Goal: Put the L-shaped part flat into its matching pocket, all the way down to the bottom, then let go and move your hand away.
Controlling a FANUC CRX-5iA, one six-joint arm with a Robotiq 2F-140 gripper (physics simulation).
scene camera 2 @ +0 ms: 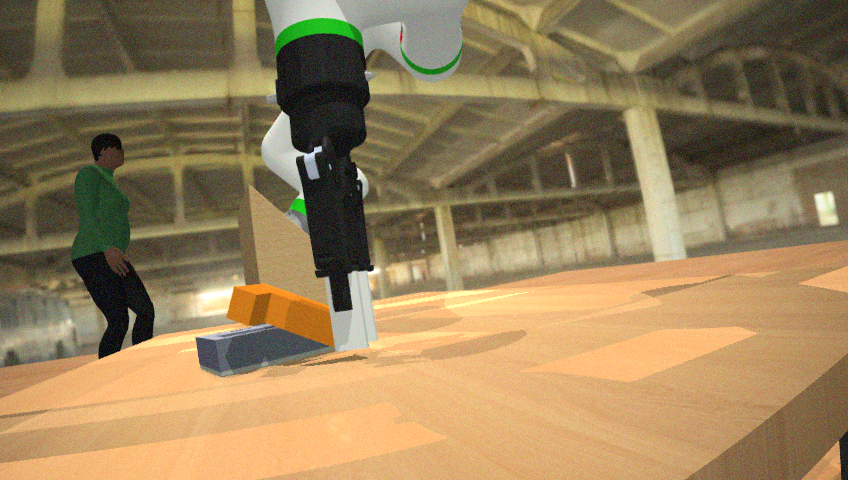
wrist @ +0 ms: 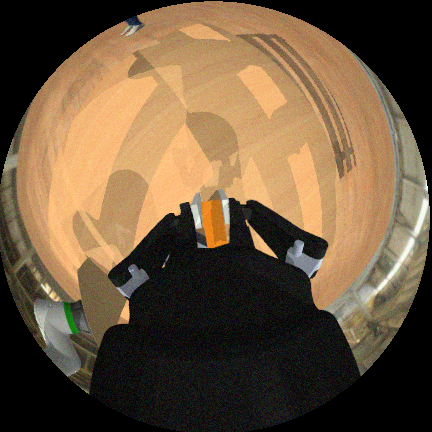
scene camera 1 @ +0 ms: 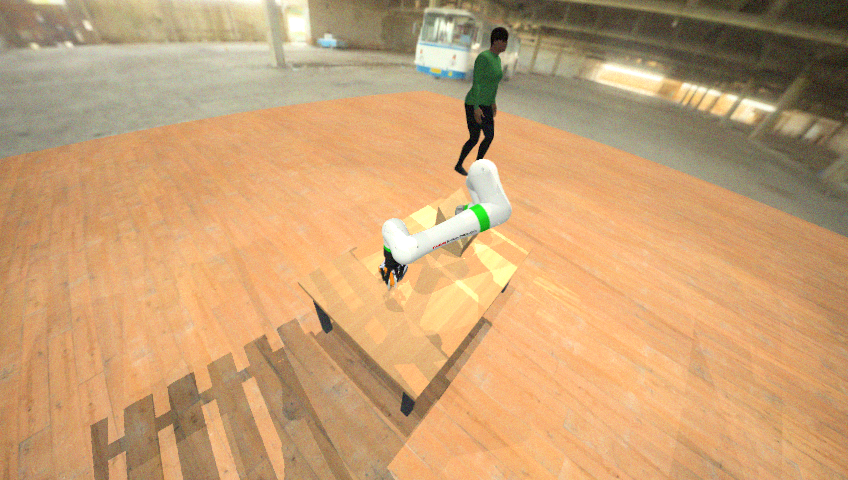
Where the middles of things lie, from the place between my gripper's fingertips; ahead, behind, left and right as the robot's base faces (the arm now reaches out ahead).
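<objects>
The orange L-shaped part (scene camera 2: 251,304) is 40 mm above my hand, 50 mm to the right of it and 20 mm behind it. Grey pocket block (scene camera 2: 227,353): 10 mm above my hand, 90 mm to the right of it, 90 mm behind it.
</objects>
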